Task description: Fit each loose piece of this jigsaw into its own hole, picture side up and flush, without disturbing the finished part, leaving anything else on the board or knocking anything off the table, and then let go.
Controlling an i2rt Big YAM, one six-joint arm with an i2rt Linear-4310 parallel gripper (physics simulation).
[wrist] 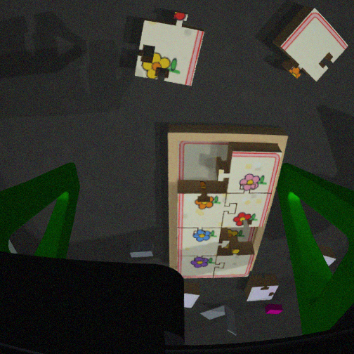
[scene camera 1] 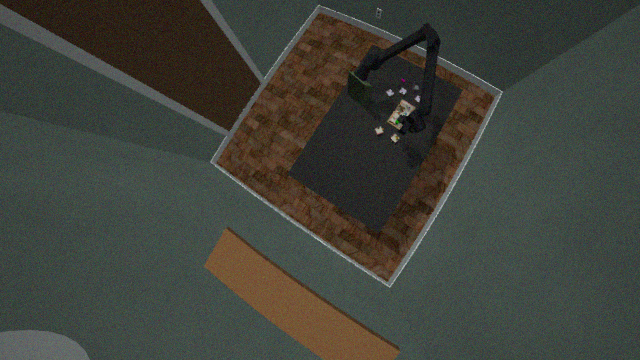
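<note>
My gripper (scene camera 1: 406,125) (wrist: 178,174) is open and empty, its green fingers on either side of the jigsaw board in the wrist view. The wooden-rimmed jigsaw board (wrist: 173,210) shows an open corner hole (wrist: 200,156) at its upper left and another hole (wrist: 245,233) in its right column, third row. Pieces with pink, red, orange, blue and purple flowers sit in the board. A loose piece with a yellow flower (scene camera 1: 395,138) (wrist: 170,47) lies picture side up beyond the board. A loose corner piece (scene camera 1: 379,131) (wrist: 312,44) lies picture side up, turned, at the upper right of the wrist view.
Pale jigsaw-shaped pieces (scene camera 1: 390,93) (wrist: 260,293) and a small magenta block (scene camera 1: 403,80) (wrist: 273,309) lie on the dark table (scene camera 1: 350,170) past the board's other end. Grey bits (wrist: 213,313) lie near them. A dark green panel (scene camera 1: 358,90) stands near the arm's base.
</note>
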